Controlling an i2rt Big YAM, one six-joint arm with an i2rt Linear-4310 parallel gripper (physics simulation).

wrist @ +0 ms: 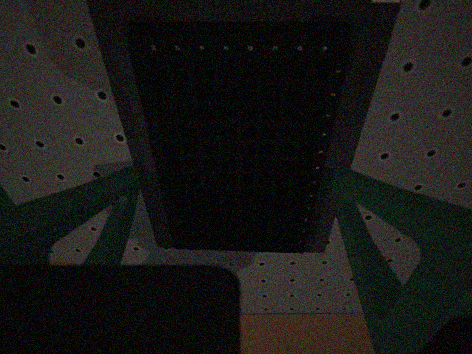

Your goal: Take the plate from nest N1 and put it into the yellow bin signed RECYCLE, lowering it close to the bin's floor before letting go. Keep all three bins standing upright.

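Frame: origin at the arm's base, x ahead, y left, z up, level; millimetres.
Seen in the pictures: gripper, between the fingertips: [235,178].
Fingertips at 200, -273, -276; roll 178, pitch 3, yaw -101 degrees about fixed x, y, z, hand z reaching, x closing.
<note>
A point is followed by its place in that frame, as x, y, z.
The plate [235,125] {220, -276, -292} shows as a large black rectangle in the middle of the very dark wrist view, with small pale marks along its upper edge and down its right side. A dark grey border [367,75] {231, -336, -296} surrounds it; I cannot tell whether this is nest N1 or the plate's own edge. My gripper [235,178] {200, -273, -276} is open and empty. Its green fingers stand wide apart, their tips at the left and right edges of the border's lower part in the view. How far the tips are above or below the plate's top is unclear. The yellow RECYCLE bin does not show.
A pale grey board with dark holes [425,90] {215, -368, -307} lies around the plate. An orange-brown surface [305,332] {-77, -301, -321} begins past its edge at the bottom. A black rounded shape [115,310] hides the lower left. A bit of pale label [386,1] {258, -341, -296} shows at the top edge.
</note>
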